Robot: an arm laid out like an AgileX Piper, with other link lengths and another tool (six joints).
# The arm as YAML. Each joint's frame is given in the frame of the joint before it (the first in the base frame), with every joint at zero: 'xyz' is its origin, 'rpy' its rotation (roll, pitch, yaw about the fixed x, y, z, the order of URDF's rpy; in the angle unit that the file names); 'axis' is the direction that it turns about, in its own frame. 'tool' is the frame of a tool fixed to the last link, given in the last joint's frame.
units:
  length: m
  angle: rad
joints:
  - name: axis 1
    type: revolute
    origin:
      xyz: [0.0, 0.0, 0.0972]
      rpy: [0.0, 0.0, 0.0]
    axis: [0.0, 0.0, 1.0]
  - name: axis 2
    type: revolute
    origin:
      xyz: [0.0, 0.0, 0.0]
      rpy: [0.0, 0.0, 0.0]
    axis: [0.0, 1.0, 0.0]
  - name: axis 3
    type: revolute
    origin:
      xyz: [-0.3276, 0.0, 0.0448]
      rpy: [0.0, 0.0, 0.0]
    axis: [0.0, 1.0, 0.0]
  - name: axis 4
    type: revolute
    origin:
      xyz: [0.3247, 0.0, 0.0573]
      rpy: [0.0, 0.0, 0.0]
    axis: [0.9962, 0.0, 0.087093]
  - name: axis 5
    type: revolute
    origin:
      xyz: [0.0, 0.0, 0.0]
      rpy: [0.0, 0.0, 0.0]
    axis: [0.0, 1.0, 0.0]
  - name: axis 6
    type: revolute
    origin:
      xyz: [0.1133, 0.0, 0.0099]
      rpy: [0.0, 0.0, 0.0]
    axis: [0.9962, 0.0, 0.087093]
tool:
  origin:
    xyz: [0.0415, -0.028, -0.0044]
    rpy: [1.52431, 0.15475, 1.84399]
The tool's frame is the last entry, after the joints.
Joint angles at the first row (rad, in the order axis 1, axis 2, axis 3, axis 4, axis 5, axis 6):
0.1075, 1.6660, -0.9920, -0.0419, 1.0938, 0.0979
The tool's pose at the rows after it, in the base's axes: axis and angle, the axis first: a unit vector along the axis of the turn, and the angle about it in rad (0 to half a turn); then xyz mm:
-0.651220, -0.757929, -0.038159, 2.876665, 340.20, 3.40, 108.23
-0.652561, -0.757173, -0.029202, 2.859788, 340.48, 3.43, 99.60
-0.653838, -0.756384, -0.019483, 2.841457, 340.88, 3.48, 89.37
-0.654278, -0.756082, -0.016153, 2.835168, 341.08, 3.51, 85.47
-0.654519, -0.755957, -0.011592, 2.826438, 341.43, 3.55, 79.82
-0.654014, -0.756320, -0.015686, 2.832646, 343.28, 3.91, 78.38
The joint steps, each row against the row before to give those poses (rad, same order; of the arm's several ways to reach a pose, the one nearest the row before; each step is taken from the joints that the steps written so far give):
0.0000, 0.0041, 0.0000, -0.0006, -0.0016, 0.0000
0.0000, 0.0254, 0.0000, 0.0000, -0.0007, 0.0000
0.0000, 0.0298, 0.0000, 0.0000, -0.0031, -0.0002
0.0000, 0.0113, 0.0000, 0.0000, -0.0022, 0.0000
0.0000, 0.0162, 0.0000, 0.0000, -0.0037, -0.0009
0.0000, 0.0027, 0.0000, 0.0009, -0.0129, 0.0000

